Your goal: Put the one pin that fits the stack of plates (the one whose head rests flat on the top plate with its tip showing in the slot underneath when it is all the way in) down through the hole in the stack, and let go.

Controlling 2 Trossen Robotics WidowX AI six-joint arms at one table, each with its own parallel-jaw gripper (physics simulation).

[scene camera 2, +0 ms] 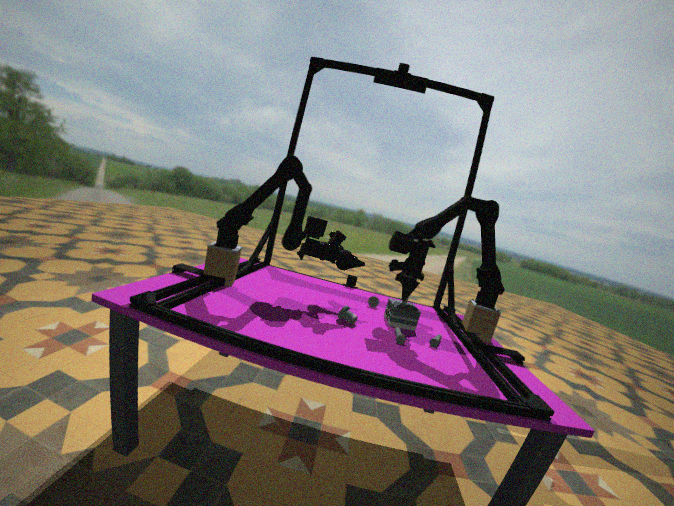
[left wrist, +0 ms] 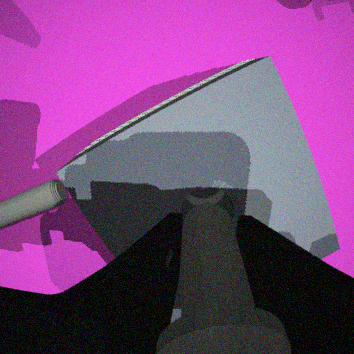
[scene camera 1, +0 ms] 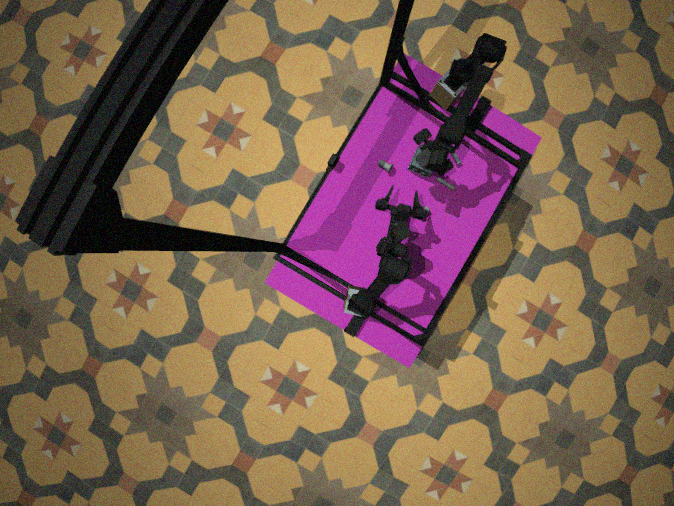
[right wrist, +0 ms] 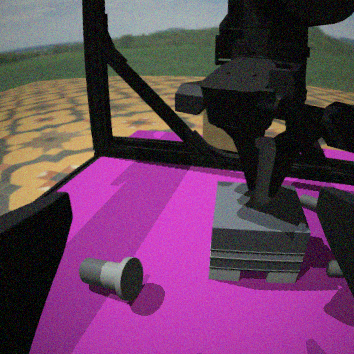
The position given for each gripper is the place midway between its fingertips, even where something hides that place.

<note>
The right gripper (scene camera 2: 360, 261) is open, holding nothing. Further things: the left gripper (scene camera 2: 403, 299) and a grey stack of plates (left wrist: 236, 132).
The left gripper also shows in the left wrist view (left wrist: 208, 226) and in the right wrist view (right wrist: 261, 192). The right gripper shows as well in scene camera 1 (scene camera 1: 404, 187) and in the right wrist view (right wrist: 198, 203).
</note>
